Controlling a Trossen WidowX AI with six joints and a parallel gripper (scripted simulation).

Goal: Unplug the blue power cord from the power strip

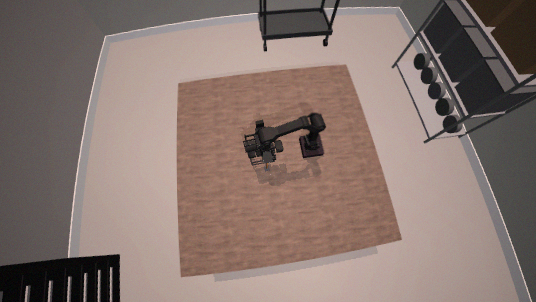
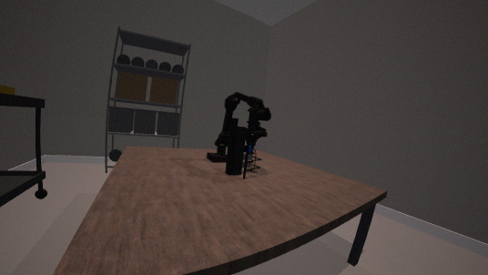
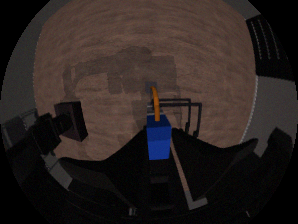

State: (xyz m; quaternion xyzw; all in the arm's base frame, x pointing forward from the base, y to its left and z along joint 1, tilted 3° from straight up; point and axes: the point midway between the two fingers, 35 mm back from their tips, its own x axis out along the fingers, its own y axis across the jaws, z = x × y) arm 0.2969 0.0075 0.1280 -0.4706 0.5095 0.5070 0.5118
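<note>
Now: the blue plug 30 mm to the right of my gripper tip.
</note>
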